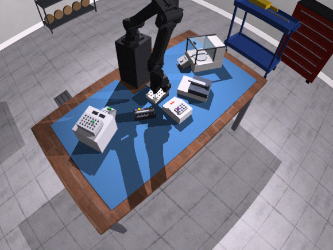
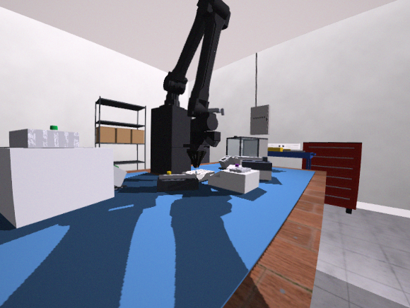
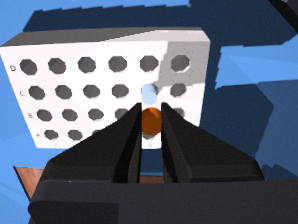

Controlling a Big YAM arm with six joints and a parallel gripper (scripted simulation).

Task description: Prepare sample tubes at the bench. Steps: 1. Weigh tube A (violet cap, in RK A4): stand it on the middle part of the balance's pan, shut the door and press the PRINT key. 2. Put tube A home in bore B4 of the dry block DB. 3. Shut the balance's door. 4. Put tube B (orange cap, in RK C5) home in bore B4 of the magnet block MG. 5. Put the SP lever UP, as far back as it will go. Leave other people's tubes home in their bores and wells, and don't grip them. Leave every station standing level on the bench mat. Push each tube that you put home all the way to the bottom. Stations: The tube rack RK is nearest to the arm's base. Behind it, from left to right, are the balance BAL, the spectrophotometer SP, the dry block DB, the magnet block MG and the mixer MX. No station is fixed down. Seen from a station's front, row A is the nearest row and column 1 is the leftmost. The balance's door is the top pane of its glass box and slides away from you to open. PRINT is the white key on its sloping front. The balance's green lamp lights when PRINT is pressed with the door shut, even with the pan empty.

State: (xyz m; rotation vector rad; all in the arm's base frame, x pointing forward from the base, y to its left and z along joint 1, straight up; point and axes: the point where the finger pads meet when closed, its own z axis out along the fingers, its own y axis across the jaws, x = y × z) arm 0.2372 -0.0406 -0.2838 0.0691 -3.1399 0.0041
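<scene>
Now: the tube rack RK 4 cm below my hand, 3 cm to the left of it and 1 cm behind it. Round my hand: magnet block MG: 14 cm to the right, 5 cm ahead, 4 cm below; dry block: 17 cm ahead, 3 cm below, 2 cm to the left; yellow-capped tube: 15 cm to the right, 3 cm below, 2 cm ahead.
</scene>
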